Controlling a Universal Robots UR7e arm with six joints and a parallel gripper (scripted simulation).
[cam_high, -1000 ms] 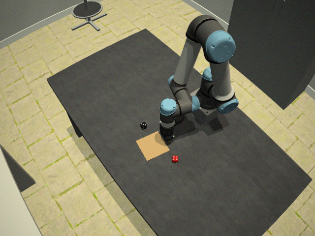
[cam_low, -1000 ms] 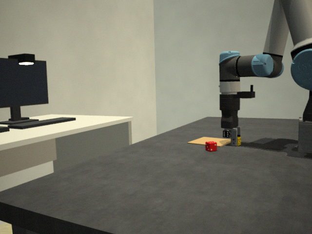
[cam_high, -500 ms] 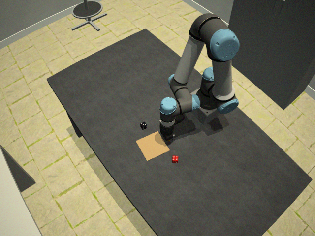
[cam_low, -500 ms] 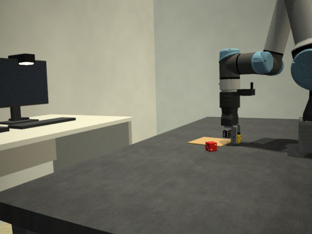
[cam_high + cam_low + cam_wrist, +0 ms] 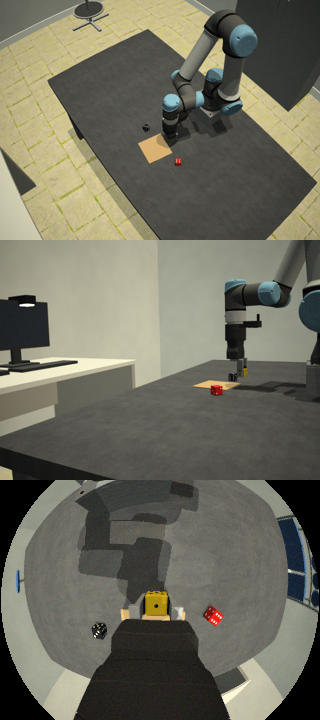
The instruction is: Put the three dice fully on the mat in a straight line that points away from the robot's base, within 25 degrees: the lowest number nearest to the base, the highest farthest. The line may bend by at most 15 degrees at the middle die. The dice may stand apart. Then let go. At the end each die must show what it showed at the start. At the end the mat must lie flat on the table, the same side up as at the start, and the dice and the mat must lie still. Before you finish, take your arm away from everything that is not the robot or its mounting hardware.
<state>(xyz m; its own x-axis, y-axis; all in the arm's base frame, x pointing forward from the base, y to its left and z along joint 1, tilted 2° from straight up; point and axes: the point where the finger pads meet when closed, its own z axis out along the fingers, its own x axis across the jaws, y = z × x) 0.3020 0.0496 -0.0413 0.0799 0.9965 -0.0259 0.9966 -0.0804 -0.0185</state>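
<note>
Right now my hand is 10 cm short of the tan mat, 2 cm to the left of it and 6 cm above it. Round my hand: black die: 8 cm ahead, 15 cm to the right, 5 cm below; yellow die: right at my hand; red die: 5 cm ahead, 12 cm to the left, 5 cm below.
</note>
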